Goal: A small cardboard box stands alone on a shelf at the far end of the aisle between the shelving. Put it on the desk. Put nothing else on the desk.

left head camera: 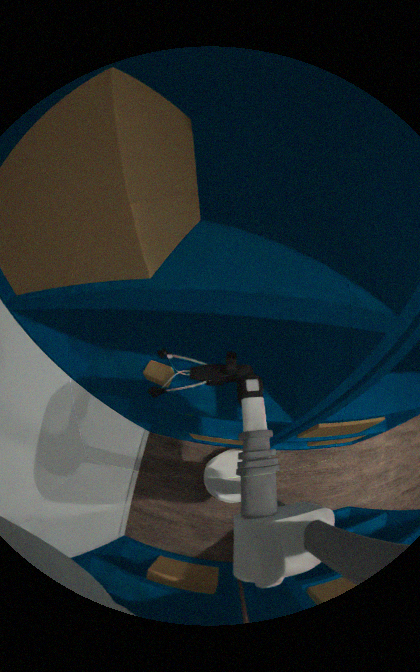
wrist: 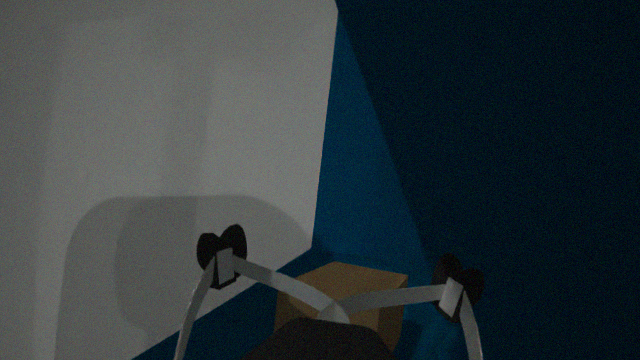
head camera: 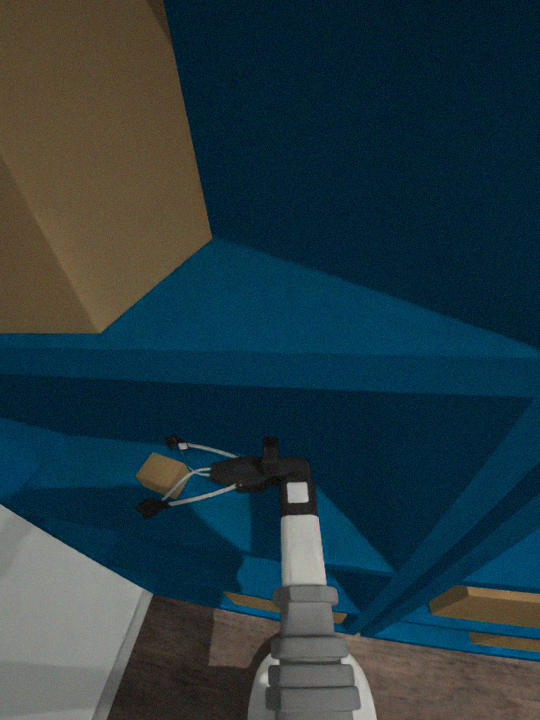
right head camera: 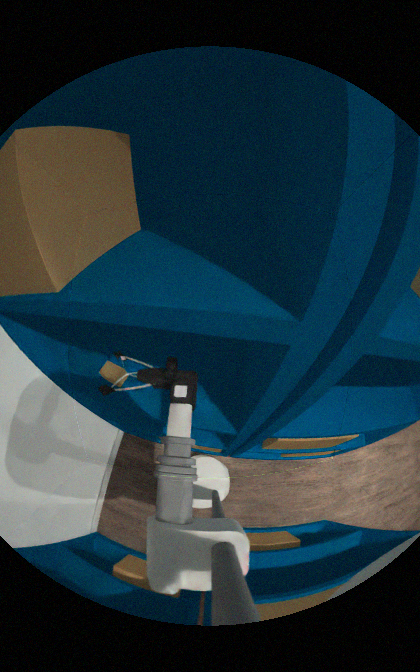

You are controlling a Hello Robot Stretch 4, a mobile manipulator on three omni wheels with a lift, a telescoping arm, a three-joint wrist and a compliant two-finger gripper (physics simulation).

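Places are measured from the robot's base along level axes (x ahead, y left, z up), in millimetres.
Pixels of known places: gripper, between the fingertips: [wrist: 338, 261] [head camera: 151, 471].
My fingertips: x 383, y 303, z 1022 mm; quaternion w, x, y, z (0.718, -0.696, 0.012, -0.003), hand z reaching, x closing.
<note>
Behind a point stands the place of what it marks.
The small cardboard box [head camera: 156, 472] @(x 386, y 297, z 1013 mm) [left head camera: 156, 372] [right head camera: 111, 372] [wrist: 350, 280] @(x 392, y 289, z 1013 mm) stands on a blue shelf [head camera: 223, 520] @(x 306, y 150, z 963 mm) near the wall. My gripper [head camera: 162, 473] @(x 383, y 303, z 1022 mm) [left head camera: 160, 372] [right head camera: 112, 372] [wrist: 338, 261] @(x 383, y 303, z 1022 mm) is open, with its fingertips wide apart. In the head views the box shows between the two fingers, and neither fingertip pad appears to press on it. In the wrist view the box is low in the middle, with clear gaps to both fingertips; its lower part is partly hidden by the finger links and gripper body. The desk does not show.
A large cardboard box [head camera: 110, 174] @(x 369, y 141, z 1527 mm) [left head camera: 70, 200] [right head camera: 80, 200] stands on the shelf above, whose front edge [head camera: 261, 369] @(x 239, y 20, z 1405 mm) runs over the gripper. A pale wall [head camera: 58, 628] @(x 173, y 749, z 488 mm) [wrist: 125, 125] @(x -114, y 795, z 1157 mm) is at the left. A blue upright [head camera: 459, 494] @(x 212, y -157, z 1250 mm) stands right of the arm. More boxes [left head camera: 185, 575] [right head camera: 275, 541] are across the aisle.
</note>
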